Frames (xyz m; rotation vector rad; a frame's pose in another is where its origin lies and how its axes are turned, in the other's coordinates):
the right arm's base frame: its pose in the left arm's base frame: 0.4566 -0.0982 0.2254 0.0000 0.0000 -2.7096
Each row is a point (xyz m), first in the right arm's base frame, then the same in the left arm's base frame.
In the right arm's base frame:
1: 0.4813 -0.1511 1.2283
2: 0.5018 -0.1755 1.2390
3: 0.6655 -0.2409 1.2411
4: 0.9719 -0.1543 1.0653
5: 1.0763 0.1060 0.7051
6: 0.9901 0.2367 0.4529
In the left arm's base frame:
1: -0.0437 -0.1625 1.4537
2: -0.0726 -0.1489 1.4644
3: -0.2486 -0.1581 1.4665
4: -0.4906 -0.3650 1.2907
5: -0.4764 -0.6451 0.9305
6: -0.3434 -0.7277 0.6783

